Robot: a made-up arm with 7 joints. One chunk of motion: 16 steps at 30 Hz.
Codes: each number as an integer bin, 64 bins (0 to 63) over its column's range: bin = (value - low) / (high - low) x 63, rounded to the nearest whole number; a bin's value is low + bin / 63 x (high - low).
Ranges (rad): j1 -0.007..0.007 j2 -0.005..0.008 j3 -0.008..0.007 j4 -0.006..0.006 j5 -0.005..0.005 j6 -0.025..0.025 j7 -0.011..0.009
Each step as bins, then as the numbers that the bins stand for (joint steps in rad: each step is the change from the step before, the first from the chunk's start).
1 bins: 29 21 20 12 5 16 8
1 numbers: -0.00056 -0.00067 -0.00324 -0.00371 -0.00421 -0.01230 -0.00846
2 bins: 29 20 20 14 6 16 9
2 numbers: -0.00056 -0.00087 -0.00324 -0.00333 -0.00405 -0.01230 -0.00814
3 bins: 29 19 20 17 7 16 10
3 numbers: -0.00056 -0.00108 -0.00324 -0.00276 -0.00389 -0.01230 -0.00783
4 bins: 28 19 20 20 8 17 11
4 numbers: -0.00078 -0.00108 -0.00324 -0.00219 -0.00373 -0.01151 -0.00751
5 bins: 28 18 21 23 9 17 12
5 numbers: -0.00078 -0.00129 -0.00300 -0.00162 -0.00357 -0.01151 -0.00719
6 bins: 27 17 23 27 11 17 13
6 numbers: -0.00100 -0.00149 -0.00252 -0.00086 -0.00325 -0.01151 -0.00687
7 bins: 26 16 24 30 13 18 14
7 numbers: -0.00122 -0.00170 -0.00229 -0.00029 -0.00294 -0.01071 -0.00656
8 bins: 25 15 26 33 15 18 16
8 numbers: -0.00144 -0.00190 -0.00181 0.00029 -0.00262 -0.01071 -0.00592
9 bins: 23 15 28 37 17 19 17
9 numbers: -0.00189 -0.00190 -0.00133 0.00105 -0.00230 -0.00992 -0.00560
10 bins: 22 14 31 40 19 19 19
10 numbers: -0.00211 -0.00211 -0.00062 0.00162 -0.00198 -0.00992 -0.00497
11 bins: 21 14 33 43 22 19 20
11 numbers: -0.00233 -0.00211 -0.00014 0.00219 -0.00151 -0.00992 -0.00465
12 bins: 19 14 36 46 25 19 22
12 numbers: -0.00278 -0.00211 0.00057 0.00276 -0.00103 -0.00992 -0.00402
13 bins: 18 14 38 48 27 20 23
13 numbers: -0.00300 -0.00211 0.00105 0.00314 -0.00071 -0.00913 -0.00370
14 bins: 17 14 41 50 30 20 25
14 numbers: -0.00322 -0.00211 0.00176 0.00352 -0.00024 -0.00913 -0.00306
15 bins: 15 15 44 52 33 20 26
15 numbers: -0.00367 -0.00190 0.00248 0.00390 0.00024 -0.00913 -0.00275
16 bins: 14 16 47 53 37 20 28
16 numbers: -0.00389 -0.00170 0.00319 0.00410 0.00087 -0.00913 -0.00211
